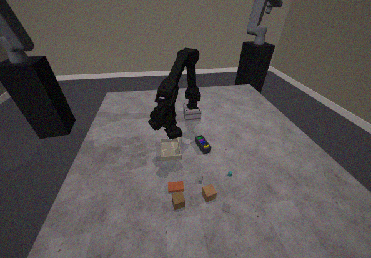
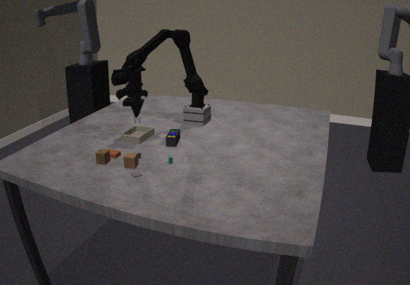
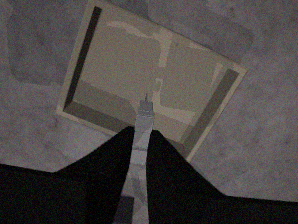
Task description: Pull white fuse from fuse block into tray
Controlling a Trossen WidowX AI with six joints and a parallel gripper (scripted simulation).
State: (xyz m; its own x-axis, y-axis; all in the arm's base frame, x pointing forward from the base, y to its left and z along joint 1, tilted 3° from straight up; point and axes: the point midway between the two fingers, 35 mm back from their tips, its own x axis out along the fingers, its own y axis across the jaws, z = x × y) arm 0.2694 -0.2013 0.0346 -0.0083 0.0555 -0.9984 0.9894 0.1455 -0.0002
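My gripper tip is now 10 mm above the white fuse. Round my gripper tip: flat orange block 220 mm ahead, 20 mm to the right, 90 mm below; grey cube 210 mm ahead, 90 mm to the left, 80 mm below; beige tray 90 mm below.
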